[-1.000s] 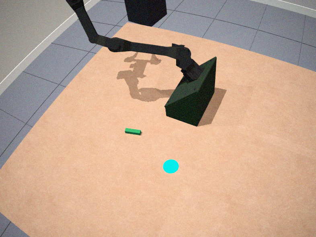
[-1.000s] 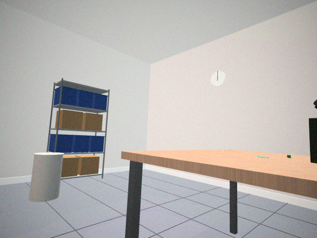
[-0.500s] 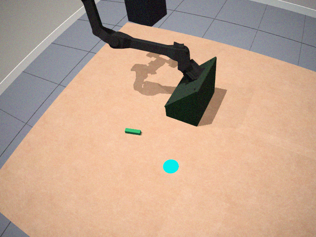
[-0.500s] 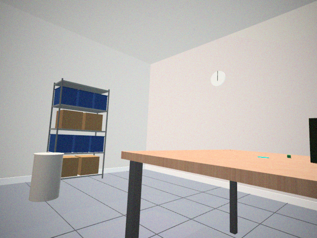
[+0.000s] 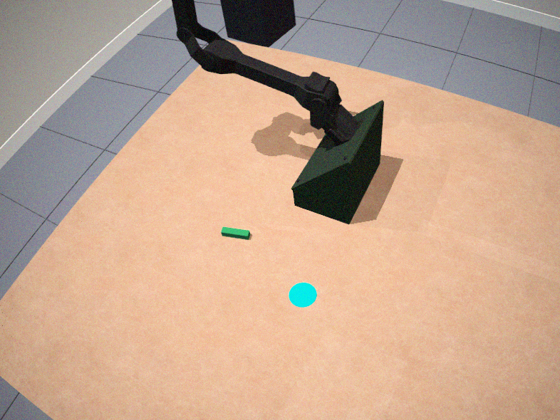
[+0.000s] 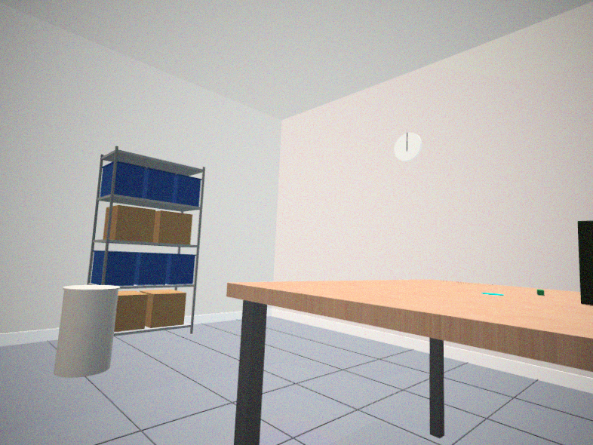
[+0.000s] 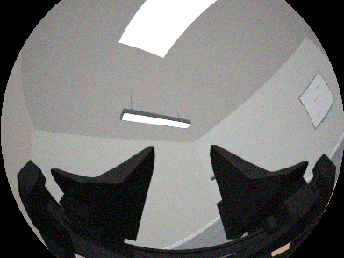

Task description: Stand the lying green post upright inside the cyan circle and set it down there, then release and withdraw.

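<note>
Now: gripper tip 740 mm above the green post, 340 mm short of it and 110 mm to the right of it.
</note>
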